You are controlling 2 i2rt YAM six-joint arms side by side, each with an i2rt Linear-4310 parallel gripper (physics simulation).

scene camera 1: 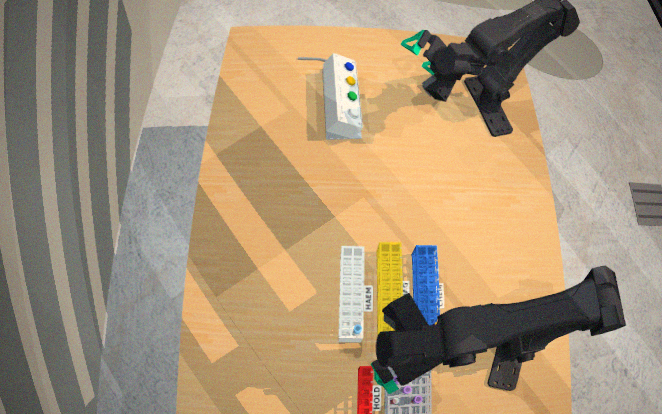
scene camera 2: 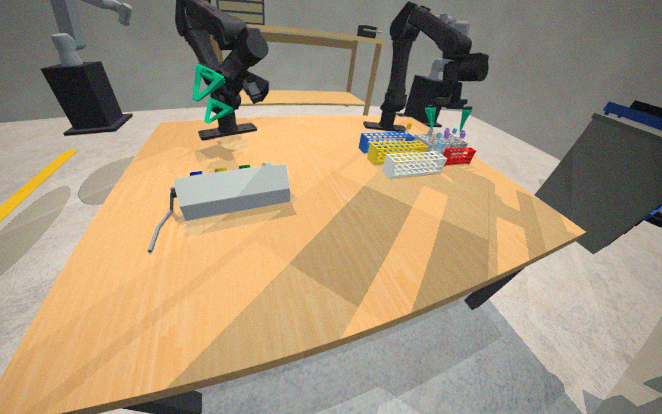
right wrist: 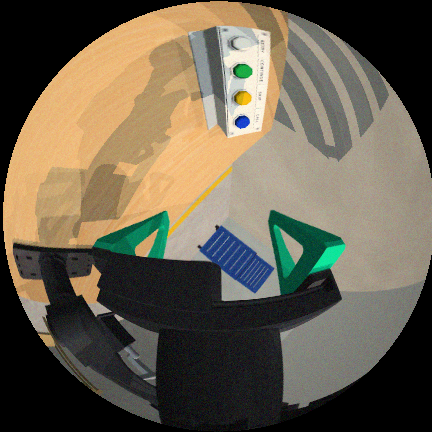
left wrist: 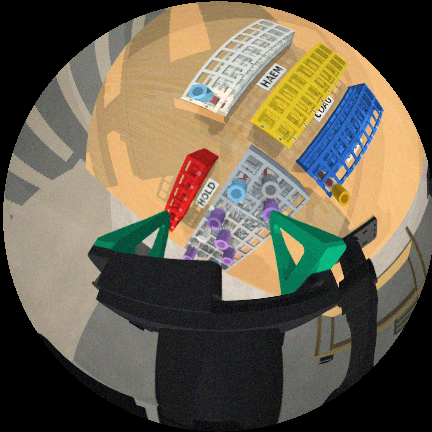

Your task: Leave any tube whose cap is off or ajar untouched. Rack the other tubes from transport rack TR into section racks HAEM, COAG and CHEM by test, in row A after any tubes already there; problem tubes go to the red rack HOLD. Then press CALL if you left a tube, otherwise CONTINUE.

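Frame: origin at the left arm's base, x ahead, y left, z up, level; metres.
Where they show: left gripper, fingertip midpoint: (scene camera 1: 396, 369) (scene camera 2: 445, 130) (left wrist: 219, 215); right gripper, fingertip midpoint: (scene camera 1: 412, 53) (scene camera 2: 201, 112) (right wrist: 218, 215); left arm's base, origin of the base link: (scene camera 1: 510, 347) (scene camera 2: 385, 127) (left wrist: 346, 245); right arm's base, origin of the base link: (scene camera 1: 488, 105) (scene camera 2: 228, 132) (right wrist: 50, 261).
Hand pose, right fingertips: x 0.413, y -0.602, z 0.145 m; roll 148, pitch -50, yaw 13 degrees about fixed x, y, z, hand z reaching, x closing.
Each offset is from my right fingertips to the top centre of the thing. "spot": to the spot under its first point.
The grey transport rack TR @(spot: dx -0.136, dy +0.676, dz -0.091 m) (left wrist: 255, 152) holds several purple-capped tubes, a light-blue-capped tube @(dx -0.151, dy +0.707, dz -0.051 m) (left wrist: 237, 190) and a grey-capped tube @(dx -0.165, dy +0.680, dz -0.051 m) (left wrist: 270, 188). A whitish tube top @(spot: dx -0.176, dy +0.789, dz -0.062 m) (scene camera 1: 395, 400) is too small to read. White HAEM @(dx -0.025, dy +0.589, dz -0.088 m) (scene camera 1: 352, 290) (left wrist: 240, 60) has a light-blue-capped tube @(dx -0.060, dy +0.668, dz -0.051 m) (scene camera 1: 357, 329) (left wrist: 198, 92) at its near end. Yellow COAG @(dx -0.099, dy +0.556, dz -0.088 m) (left wrist: 300, 92) shows no cap. Blue CHEM @(dx -0.176, dy +0.539, dz -0.088 m) (left wrist: 340, 125) has a yellow-capped tube @(dx -0.212, dy +0.618, dz -0.051 m) (left wrist: 341, 194) at its near end. Red HOLD (left wrist: 190, 185) shows no cap. My left gripper (scene camera 2: 446, 129) (left wrist: 219, 215) is open above TR. My right gripper (scene camera 2: 200, 110) (right wrist: 218, 215) is open, far from the racks.
The button box @(dx +0.146, dy +0.112, dz -0.061 m) (scene camera 1: 342, 117) stands at the top of scene camera 1, with blue CALL @(dx +0.148, dy +0.033, dz -0.070 m) (scene camera 1: 349, 66) (right wrist: 242, 122), yellow SKIP @(dx +0.131, dy +0.080, dz -0.070 m) (right wrist: 243, 97), green CONTINUE @(dx +0.113, dy +0.126, dz -0.070 m) (scene camera 1: 352, 95) (right wrist: 242, 71) and white RETRY @(dx +0.096, dy +0.173, dz -0.070 m) (right wrist: 240, 43). HOLD stands beside TR. My left arm covers parts of COAG, CHEM and TR in scene camera 1.
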